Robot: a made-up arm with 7 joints. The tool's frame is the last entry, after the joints.
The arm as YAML. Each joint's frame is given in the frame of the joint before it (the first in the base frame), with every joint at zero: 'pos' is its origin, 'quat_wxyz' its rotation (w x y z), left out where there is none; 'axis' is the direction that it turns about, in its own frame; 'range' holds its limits. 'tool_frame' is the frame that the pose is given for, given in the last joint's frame.
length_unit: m
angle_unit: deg
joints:
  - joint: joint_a
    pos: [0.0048, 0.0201, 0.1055]
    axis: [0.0, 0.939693, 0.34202]
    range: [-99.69, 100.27]
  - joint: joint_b
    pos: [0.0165, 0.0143, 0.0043]
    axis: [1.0, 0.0, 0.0]
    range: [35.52, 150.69]
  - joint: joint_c
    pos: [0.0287, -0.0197, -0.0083]
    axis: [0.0, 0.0, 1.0]
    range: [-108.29, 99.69]
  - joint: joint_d
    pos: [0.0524, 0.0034, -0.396]
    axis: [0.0, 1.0, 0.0]
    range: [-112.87, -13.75]
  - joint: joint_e
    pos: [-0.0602, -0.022, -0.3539]
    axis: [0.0, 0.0, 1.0]
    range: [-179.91, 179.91]
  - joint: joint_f
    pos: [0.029, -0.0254, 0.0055]
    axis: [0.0, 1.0, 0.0]
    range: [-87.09, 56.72]
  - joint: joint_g
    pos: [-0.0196, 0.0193, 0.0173]
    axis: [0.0, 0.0, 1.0]
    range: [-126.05, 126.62]
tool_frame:
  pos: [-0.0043, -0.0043, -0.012]
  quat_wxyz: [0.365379, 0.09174, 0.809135, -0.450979]
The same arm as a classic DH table. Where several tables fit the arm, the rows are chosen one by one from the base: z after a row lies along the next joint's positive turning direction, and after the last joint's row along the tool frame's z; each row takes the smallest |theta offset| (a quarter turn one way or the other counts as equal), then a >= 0, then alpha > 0; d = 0 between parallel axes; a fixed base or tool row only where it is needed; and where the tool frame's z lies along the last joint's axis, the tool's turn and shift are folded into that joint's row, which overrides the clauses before.
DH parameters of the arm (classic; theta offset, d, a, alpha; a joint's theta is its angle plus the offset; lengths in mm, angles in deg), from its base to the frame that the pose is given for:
base (fixed): 0.00 98.2 4.8 -70.00
joint_a: 90.00 36.3 0.8 90.00
joint_b: 70.00 45.2 -19.7 -90.00
joint_c: -90.00 -404.3 52.4 -90.00
joint_d: 0.00 -18.6 -60.2 90.00
joint_e: 0.00 -348.4 29.0 -90.00
joint_f: 0.00 -6.1 -19.6 90.00
joint_g: 32.55 5.8 -5.9 109.04
tool (fixed): -134.52 1.4 0.0 0.00
Joint limits (deg, base to tool): -99.69..100.27 35.52..150.69 -108.29..99.69 -112.87..-13.75 -179.91..179.91 -87.09..56.72 -126.05..126.62

